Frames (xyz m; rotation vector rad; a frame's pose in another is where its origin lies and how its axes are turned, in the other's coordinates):
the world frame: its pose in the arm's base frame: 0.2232 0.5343 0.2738 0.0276 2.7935 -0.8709
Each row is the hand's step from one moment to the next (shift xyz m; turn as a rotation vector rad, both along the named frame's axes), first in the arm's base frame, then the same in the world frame.
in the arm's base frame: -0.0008 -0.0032 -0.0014 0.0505 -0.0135 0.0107
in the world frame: 0.0012 -0.0019 0.0028 -0.0509 -0.0130 0.0091
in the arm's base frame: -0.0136 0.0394 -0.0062 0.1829 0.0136 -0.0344
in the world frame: 0.0128 0.0349 -0.0199 -0.1721 0.0454 0.0562
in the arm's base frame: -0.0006 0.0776 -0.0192 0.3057 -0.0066 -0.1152
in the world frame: 0.0011 0.0747 -0.0285 -0.2741 0.0839 0.1568
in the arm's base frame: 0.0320 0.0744 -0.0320 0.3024 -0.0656 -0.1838
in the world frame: -0.0280 0.0819 -0.0099 -0.2538 0.0734 0.2444
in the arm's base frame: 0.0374 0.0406 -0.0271 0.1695 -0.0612 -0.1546
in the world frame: -0.0327 0.0517 0.0063 -0.1304 0.0498 0.1921
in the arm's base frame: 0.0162 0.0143 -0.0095 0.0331 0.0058 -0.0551
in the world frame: -0.0145 0.0184 0.0028 -0.0210 0.0383 0.0475
